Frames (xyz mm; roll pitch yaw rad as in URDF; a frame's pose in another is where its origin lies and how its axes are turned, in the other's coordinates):
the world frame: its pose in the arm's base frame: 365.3 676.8 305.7 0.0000 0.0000 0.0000
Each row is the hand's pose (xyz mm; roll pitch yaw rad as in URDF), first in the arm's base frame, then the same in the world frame.
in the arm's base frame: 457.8 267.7 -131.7 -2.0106 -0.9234 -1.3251
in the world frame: 92.5 -409.1 -437.4 -2.0106 -0.9234 -1.3251
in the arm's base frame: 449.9 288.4 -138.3 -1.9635 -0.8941 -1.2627
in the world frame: 84.6 -388.4 -444.0 -1.9635 -0.8941 -1.2627
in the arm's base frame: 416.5 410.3 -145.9 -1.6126 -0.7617 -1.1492
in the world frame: 51.2 -266.5 -451.6 -1.6126 -0.7617 -1.1492
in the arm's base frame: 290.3 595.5 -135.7 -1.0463 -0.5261 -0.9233
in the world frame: -75.0 -81.3 -441.4 -1.0463 -0.5261 -0.9233
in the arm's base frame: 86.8 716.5 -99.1 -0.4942 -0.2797 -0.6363
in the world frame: -278.5 39.7 -404.8 -0.4942 -0.2797 -0.6363
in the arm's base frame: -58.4 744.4 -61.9 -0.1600 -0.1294 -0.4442
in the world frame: -423.7 67.6 -367.6 -0.1600 -0.1294 -0.4442
